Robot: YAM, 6 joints.
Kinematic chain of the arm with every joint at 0, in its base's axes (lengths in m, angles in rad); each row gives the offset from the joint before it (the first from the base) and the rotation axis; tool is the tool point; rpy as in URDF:
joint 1: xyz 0 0 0.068 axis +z
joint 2: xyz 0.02 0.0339 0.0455 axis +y
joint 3: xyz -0.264 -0.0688 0 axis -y
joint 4: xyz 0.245 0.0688 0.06 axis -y
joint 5: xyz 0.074 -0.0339 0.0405 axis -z
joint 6: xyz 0.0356 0 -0.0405 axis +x
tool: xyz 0 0 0 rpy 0 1.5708 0
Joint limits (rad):
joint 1: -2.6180..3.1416
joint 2: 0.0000..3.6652
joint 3: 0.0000..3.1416
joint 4: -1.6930..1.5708
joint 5: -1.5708..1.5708
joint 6: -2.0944..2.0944
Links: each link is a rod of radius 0.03 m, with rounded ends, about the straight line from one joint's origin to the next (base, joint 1, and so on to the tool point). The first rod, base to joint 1, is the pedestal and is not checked.
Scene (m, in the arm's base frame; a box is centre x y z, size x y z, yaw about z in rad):
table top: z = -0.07
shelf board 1: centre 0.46 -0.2 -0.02 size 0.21 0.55 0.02 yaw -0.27
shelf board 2: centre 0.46 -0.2 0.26 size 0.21 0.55 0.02 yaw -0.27
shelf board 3: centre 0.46 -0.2 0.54 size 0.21 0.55 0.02 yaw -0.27
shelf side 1: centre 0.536 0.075 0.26 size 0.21 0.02 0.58 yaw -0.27
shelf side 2: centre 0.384 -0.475 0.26 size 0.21 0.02 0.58 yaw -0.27
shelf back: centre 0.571 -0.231 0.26 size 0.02 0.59 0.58 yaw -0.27
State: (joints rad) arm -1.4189 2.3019 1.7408 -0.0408 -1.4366 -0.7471
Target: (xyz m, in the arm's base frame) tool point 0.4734 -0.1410 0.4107
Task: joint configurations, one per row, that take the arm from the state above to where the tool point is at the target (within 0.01 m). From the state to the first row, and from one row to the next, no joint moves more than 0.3 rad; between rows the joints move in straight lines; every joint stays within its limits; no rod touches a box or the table.
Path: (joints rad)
1: -1.2695 2.1274 1.7897 0.0139 -1.4638 -0.6032
2: -1.1201 1.9529 1.8387 0.0685 -1.4910 -0.4594
3: -0.8879 1.7658 1.6855 -0.0363 -1.4953 -0.5553
4: -0.6557 1.5788 1.5324 -0.1412 -1.4995 -0.6512
5: -0.4235 1.3918 1.3793 -0.2460 -1.5038 -0.7471
6: -0.4022 1.6507 1.6533 -0.1304 -1.4505 -0.7471
7: -0.3810 1.9096 1.9274 -0.0148 -1.3972 -0.7471
8: -0.3598 2.1685 2.2014 0.1009 -1.3439 -0.7471

